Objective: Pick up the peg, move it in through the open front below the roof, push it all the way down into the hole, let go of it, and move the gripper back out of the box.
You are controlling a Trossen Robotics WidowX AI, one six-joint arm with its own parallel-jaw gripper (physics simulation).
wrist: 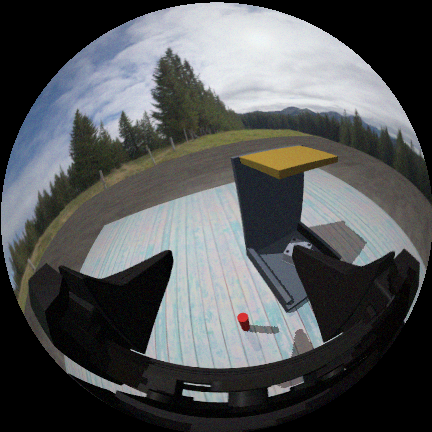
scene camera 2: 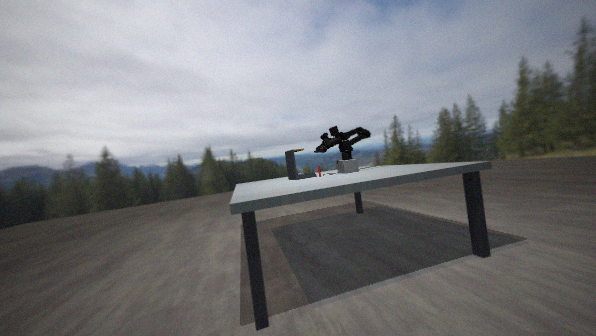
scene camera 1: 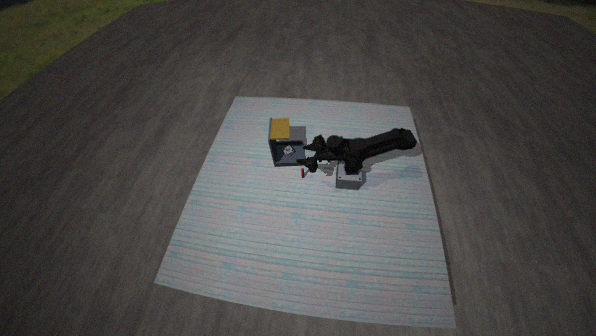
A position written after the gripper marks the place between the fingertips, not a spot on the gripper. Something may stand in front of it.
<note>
The gripper (wrist: pixel 234 255) is open, holding nothing. Also in view: a box (scene camera 1: pixel 298 149).
The box is seen too in the wrist view (wrist: pixel 271 255).
</note>
